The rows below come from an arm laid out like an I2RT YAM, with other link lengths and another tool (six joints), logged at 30 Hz.
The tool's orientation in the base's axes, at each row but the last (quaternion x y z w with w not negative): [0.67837, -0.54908, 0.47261, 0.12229]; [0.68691, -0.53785, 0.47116, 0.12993]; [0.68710, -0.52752, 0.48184, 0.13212]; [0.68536, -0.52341, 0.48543, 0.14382]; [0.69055, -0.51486, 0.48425, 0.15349]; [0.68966, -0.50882, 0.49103, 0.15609]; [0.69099, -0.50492, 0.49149, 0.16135]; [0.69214, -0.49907, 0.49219, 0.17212]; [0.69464, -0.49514, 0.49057, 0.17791]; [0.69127, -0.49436, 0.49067, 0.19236]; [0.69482, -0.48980, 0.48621, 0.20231]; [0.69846, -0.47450, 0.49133, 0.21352]
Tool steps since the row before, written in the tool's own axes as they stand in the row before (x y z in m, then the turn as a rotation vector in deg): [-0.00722, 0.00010, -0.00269, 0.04, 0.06, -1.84]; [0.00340, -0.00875, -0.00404, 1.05, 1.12, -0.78]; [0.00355, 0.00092, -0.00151, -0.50, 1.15, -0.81]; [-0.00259, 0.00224, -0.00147, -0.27, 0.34, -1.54]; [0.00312, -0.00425, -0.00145, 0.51, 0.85, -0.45]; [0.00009, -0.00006, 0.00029, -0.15, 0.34, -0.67]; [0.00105, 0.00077, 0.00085, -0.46, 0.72, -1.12]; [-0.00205, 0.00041, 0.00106, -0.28, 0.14, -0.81]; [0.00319, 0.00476, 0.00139, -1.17, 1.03, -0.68]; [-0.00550, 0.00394, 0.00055, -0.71, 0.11, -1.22]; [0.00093, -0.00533, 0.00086, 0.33, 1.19, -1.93]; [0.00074, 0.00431, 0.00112, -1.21, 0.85, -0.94]
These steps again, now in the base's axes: [-0.00109, 0.00635, -0.00423, -0.99, 1.21, 0.97]; [0.00541, 0.00406, 0.00766, -1.38, -0.55, 0.87]; [-0.00165, -0.00146, 0.00330, -1.39, 0.39, -0.37]; [-0.00263, 0.00161, -0.00209, -1.08, 1.10, 0.42]; [0.00292, 0.00107, 0.00450, -0.96, -0.33, 0.40]; [0.00020, -0.00023, -0.00004, -0.64, 0.41, 0.09]; [-0.00021, -0.00151, 0.00028, -1.20, 0.74, -0.06]; [0.00015, 0.00011, -0.00234, -0.54, 0.67, 0.10]; [-0.00331, -0.00478, 0.00097, -1.27, 0.64, -0.94]; [-0.00333, 0.00059, -0.00589, -0.71, 1.22, -0.10]; [0.00513, 0.00123, 0.00147, -1.95, 0.78, 0.92]; [-0.00317, -0.00317, -0.00054, -1.28, 0.88, -0.82]
